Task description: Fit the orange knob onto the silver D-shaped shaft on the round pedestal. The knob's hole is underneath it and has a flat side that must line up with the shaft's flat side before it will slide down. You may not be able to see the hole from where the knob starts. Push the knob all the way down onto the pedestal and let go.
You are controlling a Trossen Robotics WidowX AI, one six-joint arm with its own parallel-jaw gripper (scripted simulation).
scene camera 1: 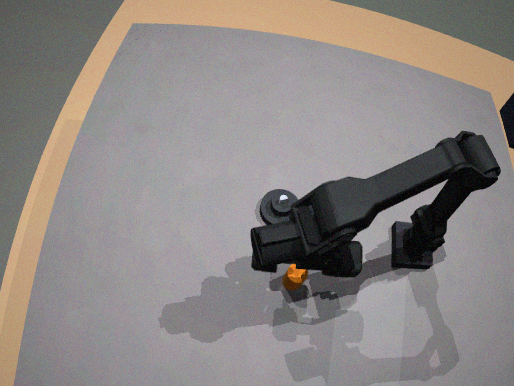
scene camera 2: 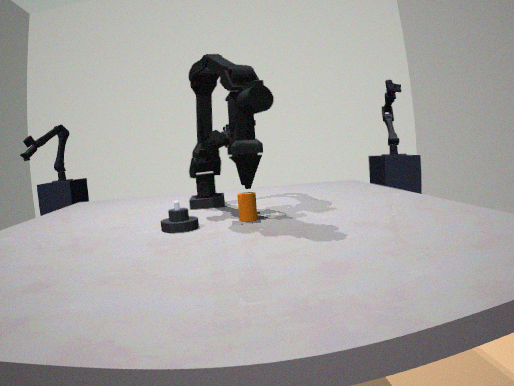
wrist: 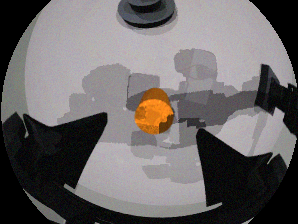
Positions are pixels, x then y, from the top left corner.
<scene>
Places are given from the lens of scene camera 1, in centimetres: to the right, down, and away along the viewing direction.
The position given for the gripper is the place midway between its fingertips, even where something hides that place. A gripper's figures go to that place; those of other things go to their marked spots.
gripper (scene camera 1: 299, 270): 8, 14, 76
round pedestal (scene camera 1: 275, 207): 4, 3, 85
</scene>
